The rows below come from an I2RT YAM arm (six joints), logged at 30 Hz.
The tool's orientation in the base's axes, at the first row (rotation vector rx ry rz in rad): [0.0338, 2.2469, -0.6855]
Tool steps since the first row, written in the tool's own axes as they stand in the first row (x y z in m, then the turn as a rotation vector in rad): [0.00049, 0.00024, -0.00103, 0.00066, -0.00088, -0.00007]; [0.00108, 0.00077, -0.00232, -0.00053, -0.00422, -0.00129]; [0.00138, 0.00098, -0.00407, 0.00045, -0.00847, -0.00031]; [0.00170, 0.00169, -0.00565, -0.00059, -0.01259, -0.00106]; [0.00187, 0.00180, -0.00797, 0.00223, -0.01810, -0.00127]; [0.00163, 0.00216, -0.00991, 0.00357, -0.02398, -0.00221]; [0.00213, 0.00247, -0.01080, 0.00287, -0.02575, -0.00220]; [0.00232, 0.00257, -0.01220, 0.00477, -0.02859, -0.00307]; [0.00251, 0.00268, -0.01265, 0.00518, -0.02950, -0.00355]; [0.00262, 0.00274, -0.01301, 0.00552, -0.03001, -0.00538]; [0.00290, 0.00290, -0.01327, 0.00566, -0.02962, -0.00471]
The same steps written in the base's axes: [-0.00098, 0.00061, 0.00013, -0.00071, -0.00084, -0.00001]; [-0.00214, 0.00158, 0.00019, -0.00147, -0.00288, 0.00304]; [-0.00348, 0.00256, 0.00086, -0.00248, -0.00717, 0.00380]; [-0.00461, 0.00387, 0.00119, -0.00321, -0.01014, 0.00685]; [-0.00627, 0.00506, 0.00232, -0.00660, -0.01527, 0.00759]; [-0.00732, 0.00635, 0.00340, -0.00954, -0.02008, 0.00992]; [-0.00820, 0.00696, 0.00341, -0.00945, -0.02147, 0.01122]; [-0.00925, 0.00769, 0.00401, -0.01202, -0.02383, 0.01172]; [-0.00966, 0.00797, 0.00408, -0.01285, -0.02445, 0.01213]; [-0.00997, 0.00817, 0.00418, -0.01444, -0.02406, 0.01315]; [-0.01031, 0.00838, 0.00405, -0.01399, -0.02407, 0.01250]
